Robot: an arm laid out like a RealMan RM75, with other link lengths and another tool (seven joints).
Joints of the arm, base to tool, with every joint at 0 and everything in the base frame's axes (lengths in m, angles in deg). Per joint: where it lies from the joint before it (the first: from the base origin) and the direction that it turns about. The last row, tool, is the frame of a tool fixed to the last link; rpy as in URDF.
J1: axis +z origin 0 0 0.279
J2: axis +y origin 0 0 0
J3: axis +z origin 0 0 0.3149
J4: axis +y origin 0 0 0
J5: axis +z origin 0 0 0.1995
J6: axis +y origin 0 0 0
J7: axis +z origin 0 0 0.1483
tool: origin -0.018 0.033 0.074 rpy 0 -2.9 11.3
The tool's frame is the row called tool.
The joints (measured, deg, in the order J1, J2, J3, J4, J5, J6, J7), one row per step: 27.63 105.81 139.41 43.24 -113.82 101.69 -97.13; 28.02 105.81 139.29 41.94 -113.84 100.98 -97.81; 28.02 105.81 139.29 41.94 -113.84 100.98 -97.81; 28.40 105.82 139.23 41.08 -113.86 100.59 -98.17; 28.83 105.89 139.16 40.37 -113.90 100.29 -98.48; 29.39 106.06 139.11 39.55 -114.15 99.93 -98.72; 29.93 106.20 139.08 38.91 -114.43 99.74 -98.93; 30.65 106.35 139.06 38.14 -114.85 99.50 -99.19; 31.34 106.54 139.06 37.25 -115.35 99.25 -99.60; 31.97 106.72 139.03 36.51 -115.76 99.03 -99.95; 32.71 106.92 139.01 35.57 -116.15 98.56 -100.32; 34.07 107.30 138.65 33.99 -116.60 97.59 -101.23; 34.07 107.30 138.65 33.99 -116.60 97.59 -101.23
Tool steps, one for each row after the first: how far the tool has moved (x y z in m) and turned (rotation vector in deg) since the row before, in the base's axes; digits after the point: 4 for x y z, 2 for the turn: 0.0002 0.0020 -0.0031 0.01 0.20 -0.07; 0.0000 0.0000 0.0000 0.00 0.00 0.00; -0.0008 0.0017 -0.0021 -0.08 0.20 0.02; -0.0015 0.0016 -0.0023 -0.15 0.19 0.15; -0.0019 0.0018 -0.0035 -0.33 0.17 0.06; -0.0021 0.0014 -0.0029 -0.37 0.11 0.19; -0.0027 0.0019 -0.0035 -0.47 0.04 0.28; -0.0023 0.0013 -0.0042 -0.53 0.03 0.29; -0.0023 0.0012 -0.0037 -0.47 0.02 0.32; -0.0026 0.0021 -0.0043 -0.38 0.04 0.23; -0.0054 0.0038 -0.0082 -0.59 -0.07 0.84; 0.0000 0.0000 0.0000 0.00 0.00 0.00
